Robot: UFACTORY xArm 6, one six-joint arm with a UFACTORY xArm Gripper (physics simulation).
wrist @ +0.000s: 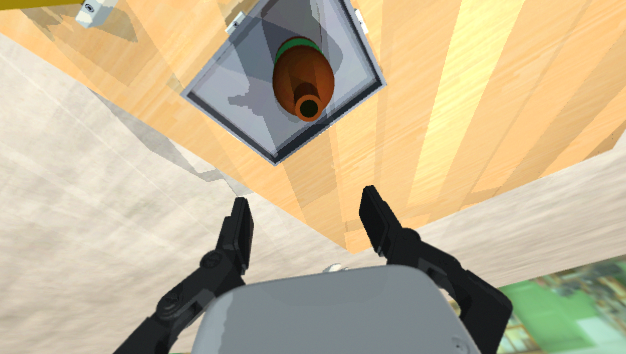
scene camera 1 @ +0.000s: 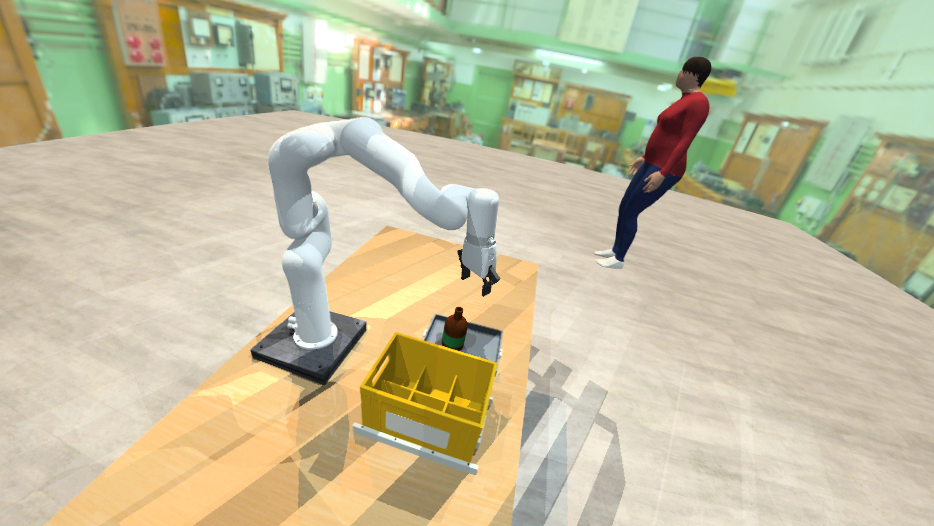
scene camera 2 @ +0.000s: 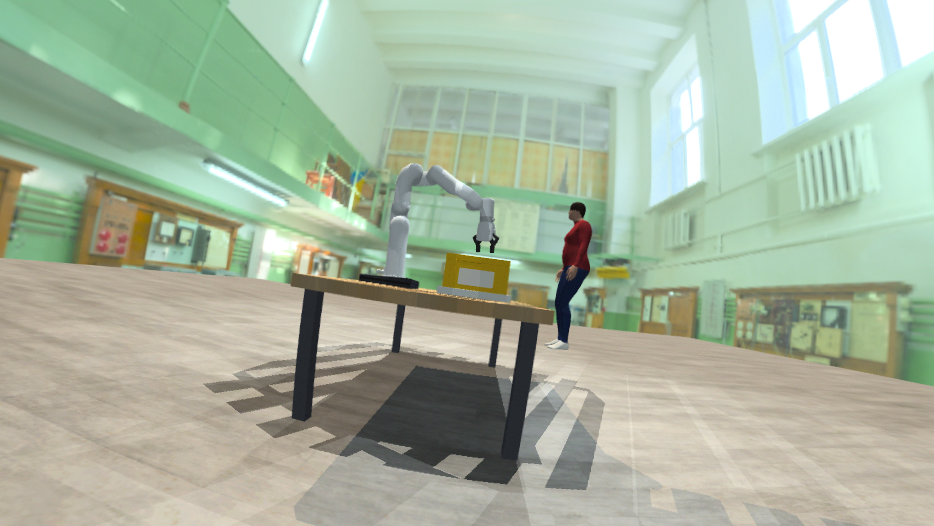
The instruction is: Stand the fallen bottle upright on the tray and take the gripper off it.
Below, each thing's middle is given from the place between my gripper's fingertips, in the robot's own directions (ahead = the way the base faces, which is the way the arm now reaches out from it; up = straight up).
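Brown bottle (scene camera 1: 455, 328): 16 cm below my hand, 2 cm to the right of it, 3 cm behind it.
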